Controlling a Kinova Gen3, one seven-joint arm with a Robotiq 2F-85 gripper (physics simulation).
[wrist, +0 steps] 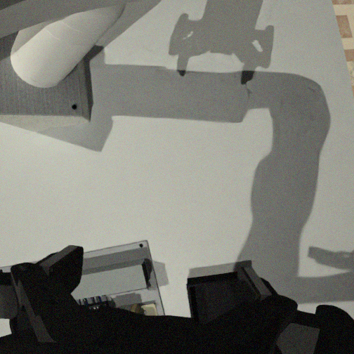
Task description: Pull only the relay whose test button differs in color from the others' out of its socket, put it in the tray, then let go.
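Note:
My gripper (158, 274) is open and empty, its black fingers wide apart at the bottom of the wrist view. Part of a grey panel (117, 250) with a hole in its corner shows at the lower left, partly behind the left finger. On it are small dark and bluish parts (95, 301) and a yellowish block (149, 309), cut off by the gripper body. No relay or test button can be told apart. A dark open box, seemingly the tray (212, 272), lies at the lower right, partly behind the right finger.
A white rounded arm part (60, 50) stands over a grey base plate (45, 100) at the upper left. Shadows of the arm and gripper fall across the pale table (165, 180). Tiled floor (344, 25) shows past the table's edge at the upper right.

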